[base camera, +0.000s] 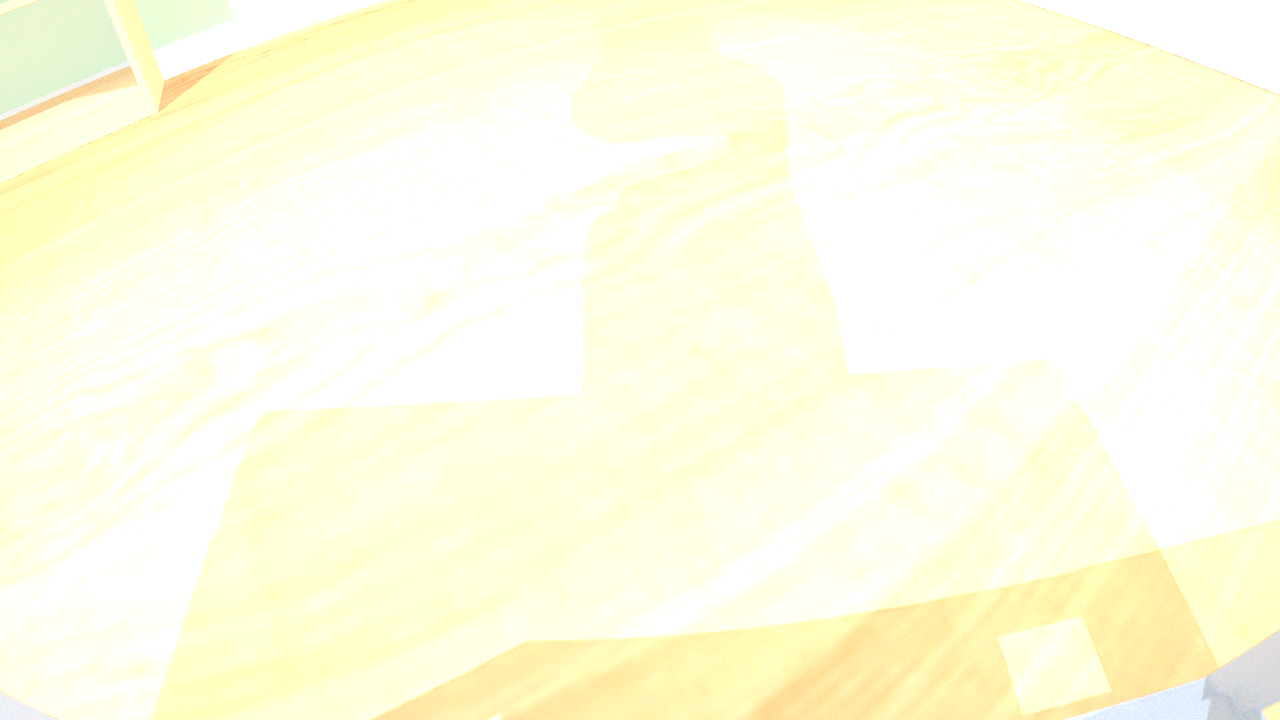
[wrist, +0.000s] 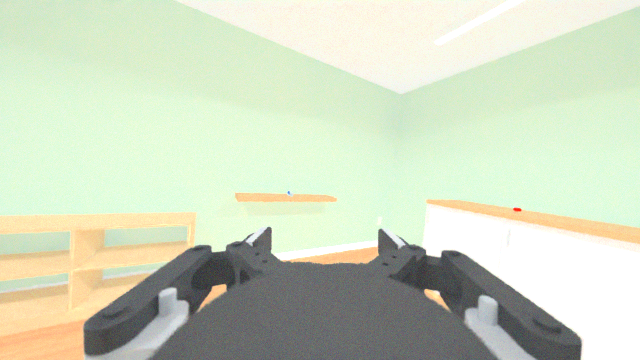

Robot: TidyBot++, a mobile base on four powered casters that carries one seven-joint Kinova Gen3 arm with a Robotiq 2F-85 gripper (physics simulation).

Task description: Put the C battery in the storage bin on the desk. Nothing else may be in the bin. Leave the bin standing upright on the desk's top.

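Frame: origin at the arm's base, x ahead, y left, z up, level; metres.
Seen in the pictures: gripper, fingertip midpoint: (wrist: 324, 239).
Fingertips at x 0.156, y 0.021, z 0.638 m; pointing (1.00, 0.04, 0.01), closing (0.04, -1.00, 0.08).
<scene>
A point is followed by its place in that frame.
My gripper (wrist: 324, 239) @[x 0.156, y 0.021, z 0.638 m] is open and empty in the wrist view, pointing level across the room, with its fingers wide apart. The C battery, the storage bin and the desk cannot be made out in either view. A tiny blue item (wrist: 290, 193) @[x 2.047, y 0.452, z 0.434 m], too small to identify, sits on the wooden wall shelf (wrist: 260, 197) @[x 1.828, y 0.696, z 0.394 m] beyond the fingers. A small red item (wrist: 517, 209) @[x 1.722, y -1.550, z 0.526 m] lies on the wooden top of the white cabinet (wrist: 465, 230) @[x 1.727, y -1.163, z 0.302 m] at the right.
A low wooden shelf unit (wrist: 131, 220) @[x 1.322, y 1.461, z 0.213 m] (base camera: 136, 55) @[x 1.433, y 1.082, z -0.256 m] stands against the green wall at the left. The robot's shadow falls across the overexposed wooden floor (base camera: 402, 537) @[x 0.331, y 0.156, z -0.397 m] in the base camera view. The room's corner lies beyond the gripper, between the wall shelf and the cabinet.
</scene>
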